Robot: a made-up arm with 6 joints.
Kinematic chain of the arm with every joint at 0, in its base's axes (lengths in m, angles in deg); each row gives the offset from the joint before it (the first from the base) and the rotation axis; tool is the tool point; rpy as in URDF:
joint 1: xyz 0 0 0.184 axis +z
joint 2: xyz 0 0 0 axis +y
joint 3: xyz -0.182 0 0.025 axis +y
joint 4: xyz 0.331 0 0.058 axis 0.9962 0 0.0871
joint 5: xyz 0 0 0 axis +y
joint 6: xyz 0.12 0 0.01 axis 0.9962 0 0.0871
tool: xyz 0 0 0 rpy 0 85 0
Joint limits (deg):
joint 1: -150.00..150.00
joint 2: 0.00..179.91
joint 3: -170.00..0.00
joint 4: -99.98..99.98
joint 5: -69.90..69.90
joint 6: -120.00..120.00
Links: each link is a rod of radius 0.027 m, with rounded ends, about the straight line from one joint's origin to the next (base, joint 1, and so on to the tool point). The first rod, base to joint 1, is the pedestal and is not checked.
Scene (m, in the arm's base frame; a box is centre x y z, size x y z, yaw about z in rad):
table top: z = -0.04
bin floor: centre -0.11 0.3 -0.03 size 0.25 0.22 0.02 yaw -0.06
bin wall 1: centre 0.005 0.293 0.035 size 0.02 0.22 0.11 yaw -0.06
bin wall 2: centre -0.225 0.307 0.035 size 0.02 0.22 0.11 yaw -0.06
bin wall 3: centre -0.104 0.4 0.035 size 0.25 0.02 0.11 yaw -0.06
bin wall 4: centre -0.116 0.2 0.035 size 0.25 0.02 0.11 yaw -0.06
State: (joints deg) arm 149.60 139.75 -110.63 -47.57 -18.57 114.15
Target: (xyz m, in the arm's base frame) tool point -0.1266 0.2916 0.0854
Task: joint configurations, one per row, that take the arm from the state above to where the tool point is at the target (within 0.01 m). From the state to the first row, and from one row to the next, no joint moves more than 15 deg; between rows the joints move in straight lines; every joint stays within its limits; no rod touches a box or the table.
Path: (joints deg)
1: 145.59 128.58 -99.74 -46.09 -5.17 114.15
2: 141.58 117.40 -88.86 -44.61 8.23 114.15
3: 137.57 106.23 -77.97 -43.13 21.63 114.15
4: 133.56 95.05 -67.09 -41.66 35.03 114.15
5: 129.56 83.88 -56.20 -40.18 48.43 114.15
6: 125.55 72.70 -45.31 -38.70 61.83 114.15
7: 124.59 86.82 -44.73 -39.45 53.01 114.15

